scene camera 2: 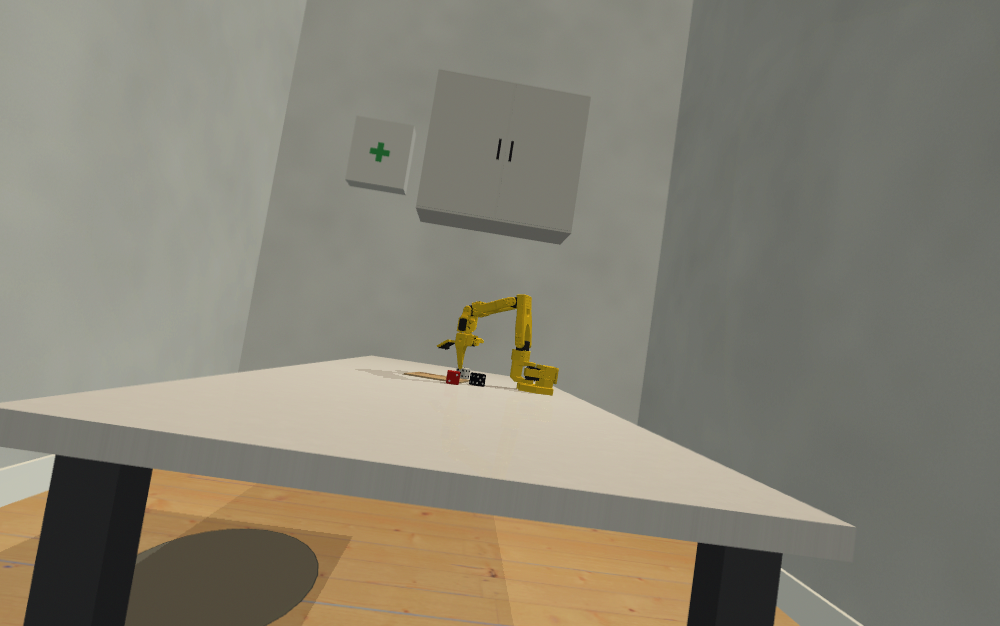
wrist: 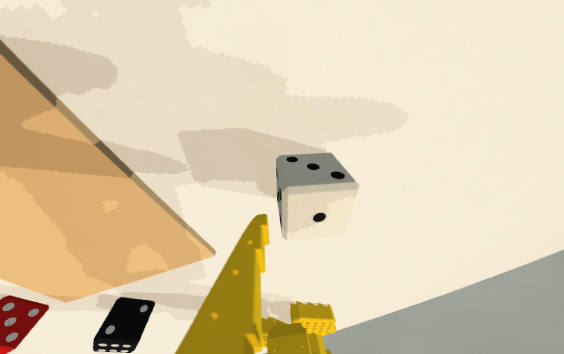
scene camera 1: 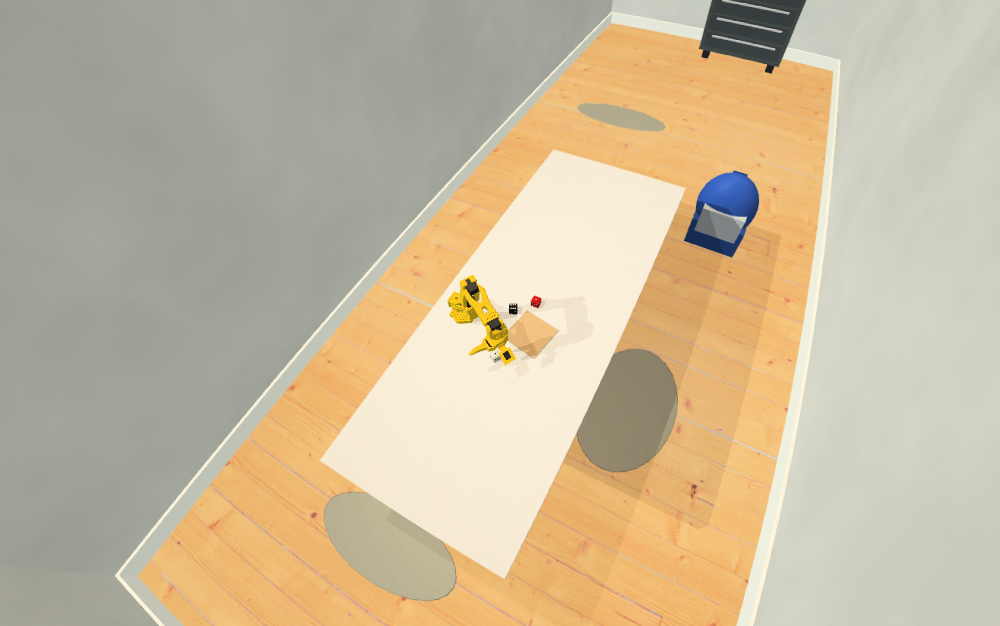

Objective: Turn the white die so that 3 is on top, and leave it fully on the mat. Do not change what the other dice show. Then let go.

I see a tan mat (scene camera 1: 529, 333) and a white die (wrist: 315, 194).
The tan mat shows as well in the wrist view (wrist: 85, 223).
